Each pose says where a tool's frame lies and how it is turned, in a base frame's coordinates. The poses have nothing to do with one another.
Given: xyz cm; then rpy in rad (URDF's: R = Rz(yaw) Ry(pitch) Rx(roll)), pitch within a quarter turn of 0, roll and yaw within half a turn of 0.
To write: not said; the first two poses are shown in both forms.
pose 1, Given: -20.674 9.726 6.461 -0.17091 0.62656 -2.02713
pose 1, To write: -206.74 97.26 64.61 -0.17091 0.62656 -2.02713
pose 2, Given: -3.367 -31.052 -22.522 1.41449 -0.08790 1.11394
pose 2, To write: -33.67 -310.52 -225.22 1.41449 -0.08790 1.11394
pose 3, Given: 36.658 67.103 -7.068 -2.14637 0.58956 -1.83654
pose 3, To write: 366.58 671.03 -70.68 -2.14637 0.58956 -1.83654
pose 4, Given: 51.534 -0.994 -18.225 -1.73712 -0.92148 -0.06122
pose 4, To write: 515.34 -9.94 -182.25 -1.73712 -0.92148 -0.06122
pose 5, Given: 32.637 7.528 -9.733 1.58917 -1.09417 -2.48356
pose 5, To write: 326.37 75.28 -97.33 1.58917 -1.09417 -2.48356
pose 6, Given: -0.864 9.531 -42.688 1.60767 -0.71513 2.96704
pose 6, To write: -8.64 95.31 -426.88 1.60767 -0.71513 2.96704
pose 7, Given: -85.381 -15.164 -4.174 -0.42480 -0.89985 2.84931
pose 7, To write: -853.81 -151.64 -41.74 -0.42480 -0.89985 2.84931
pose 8, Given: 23.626 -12.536 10.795 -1.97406 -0.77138 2.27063
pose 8, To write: 236.26 -125.36 107.95 -1.97406 -0.77138 2.27063
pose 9, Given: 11.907 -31.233 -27.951 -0.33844 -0.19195 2.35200
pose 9, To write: 119.07 -312.33 -279.51 -0.33844 -0.19195 2.35200
